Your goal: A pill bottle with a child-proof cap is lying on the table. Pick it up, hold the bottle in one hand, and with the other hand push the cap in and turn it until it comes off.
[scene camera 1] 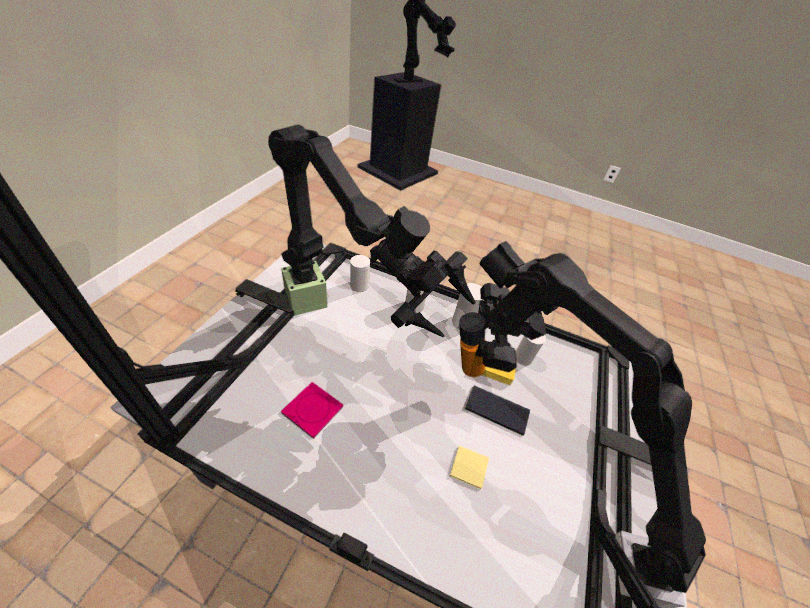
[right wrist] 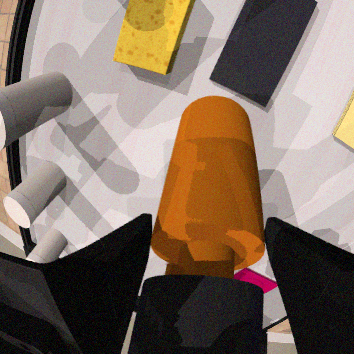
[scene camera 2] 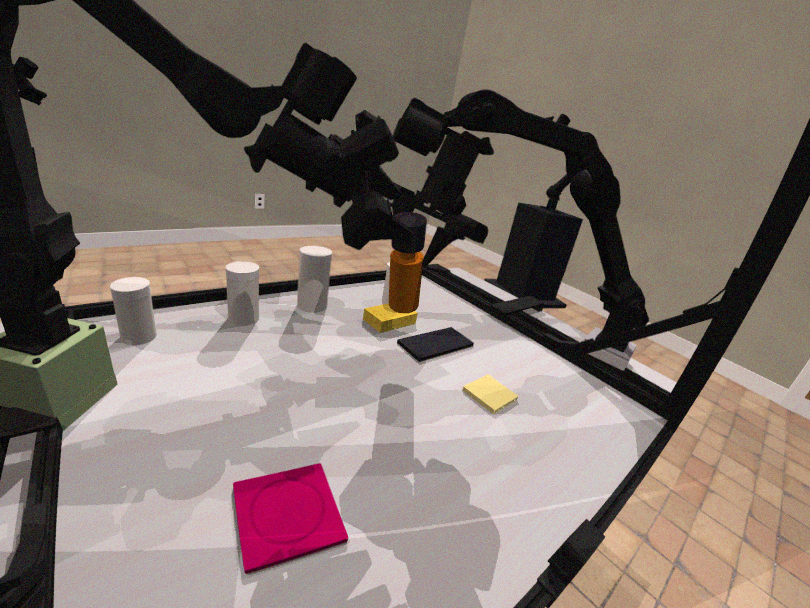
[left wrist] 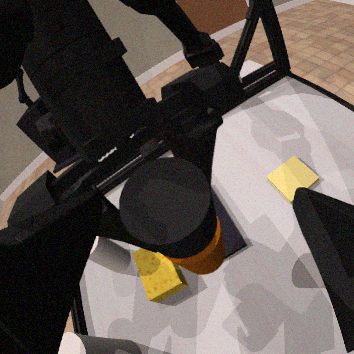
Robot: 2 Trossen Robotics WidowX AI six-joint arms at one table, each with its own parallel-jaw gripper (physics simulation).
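Observation:
The orange pill bottle (scene camera 1: pixel 471 361) (scene camera 2: pixel 405 284) (left wrist: pixel 206 262) (right wrist: pixel 215 175) is roughly upright, held above the table. Its black cap (scene camera 1: pixel 472 322) (scene camera 2: pixel 408 232) (left wrist: pixel 165 200) (right wrist: pixel 200 315) sits on top; a bit of neck shows under it in the right wrist view. My right gripper (right wrist: pixel 210 225) is shut on the bottle body near its shoulder. My left gripper (scene camera 1: pixel 456 318) (left wrist: pixel 200 199) is open and close to the cap. In the left wrist view the cap shows between its spread fingers, nearer the finger on the picture's left. Contact with the cap cannot be made out.
A yellow sponge (scene camera 1: pixel 500 375) (scene camera 2: pixel 389 318) lies below and beside the bottle, near a black slab (scene camera 1: pixel 497 410) (scene camera 2: pixel 435 343). A yellow note pad (scene camera 1: pixel 469 467) (scene camera 2: pixel 490 392) and a magenta square (scene camera 1: pixel 312 409) (scene camera 2: pixel 287 517) lie nearer. Several white cylinders (scene camera 1: pixel 359 274) (scene camera 2: pixel 133 310) stand along the far edge.

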